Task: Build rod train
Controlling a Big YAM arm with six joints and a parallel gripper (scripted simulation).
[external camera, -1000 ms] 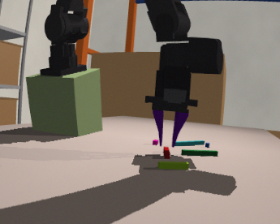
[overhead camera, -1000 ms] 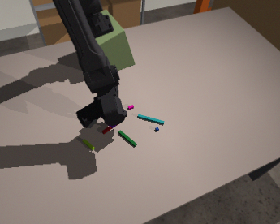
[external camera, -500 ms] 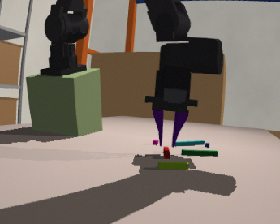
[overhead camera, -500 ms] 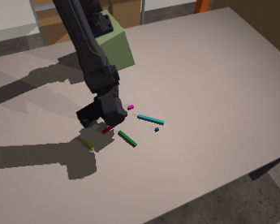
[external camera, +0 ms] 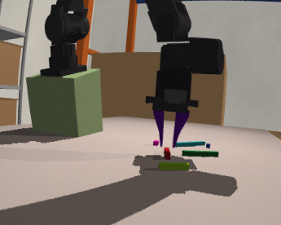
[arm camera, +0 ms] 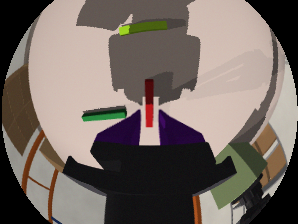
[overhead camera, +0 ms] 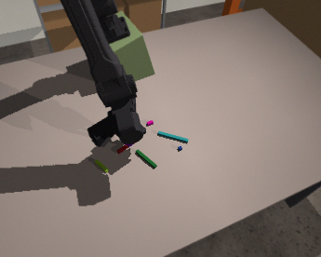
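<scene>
Right now the red rod is 2 cm below my hand. From my hand the other things lie so: magenta rod: 6 cm behind, 9 cm to the left, 2 cm below; lime rod: 5 cm ahead, 9 cm to the right, 2 cm below; green rod: 6 cm ahead, 4 cm to the left, 2 cm below.
</scene>
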